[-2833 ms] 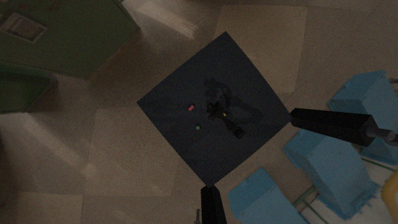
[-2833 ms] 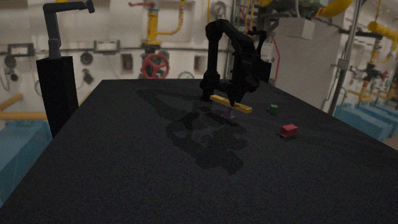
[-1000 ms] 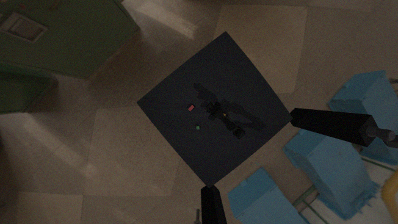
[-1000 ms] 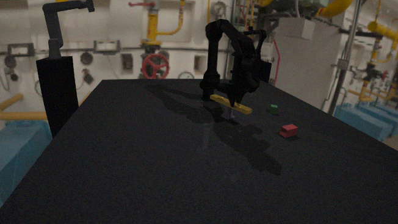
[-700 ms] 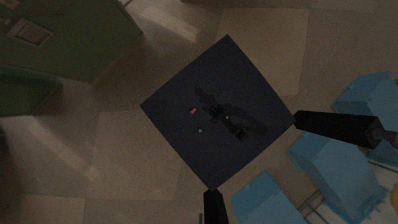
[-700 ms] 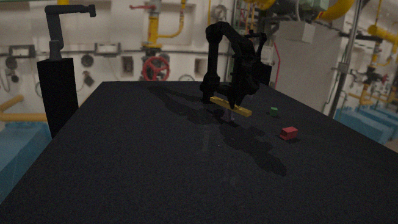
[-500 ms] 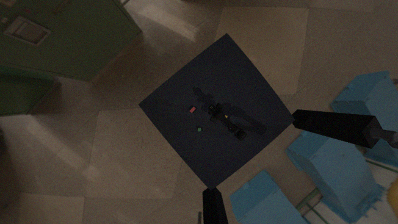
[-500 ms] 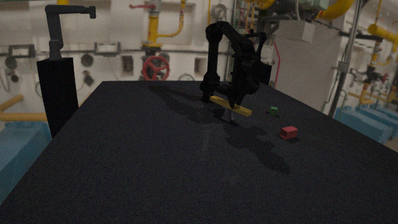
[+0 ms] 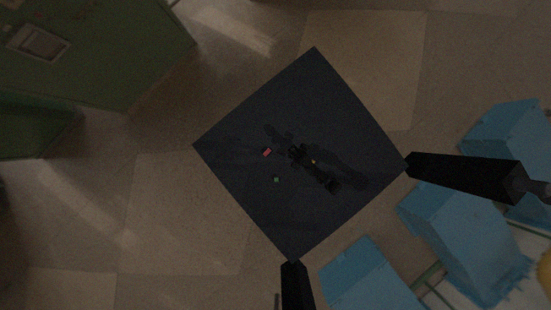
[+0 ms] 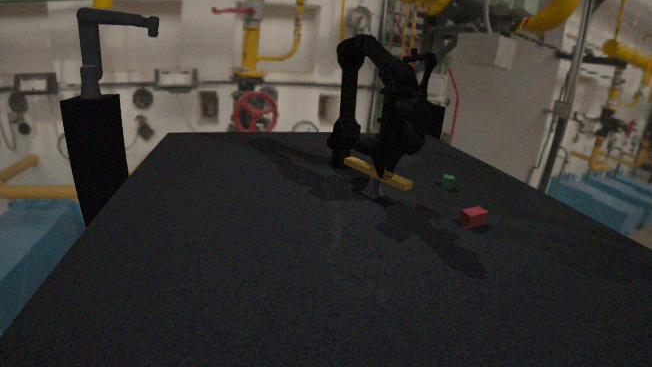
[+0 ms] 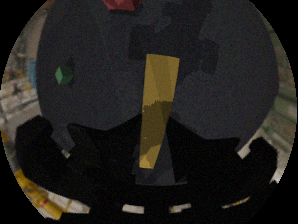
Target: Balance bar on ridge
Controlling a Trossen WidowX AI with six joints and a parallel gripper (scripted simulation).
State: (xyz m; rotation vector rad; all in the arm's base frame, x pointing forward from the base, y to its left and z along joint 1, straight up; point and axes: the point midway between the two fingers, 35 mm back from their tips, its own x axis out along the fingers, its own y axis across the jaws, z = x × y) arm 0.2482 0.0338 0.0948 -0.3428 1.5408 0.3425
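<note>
The bar is 3 cm behind my gripper tip and 1 cm to the right of it. From my gripper tip the other things lie so: red block: 17 cm ahead, 17 cm to the left, 4 cm below; then green block: 4 cm behind, 25 cm to the left, 4 cm below.
</note>
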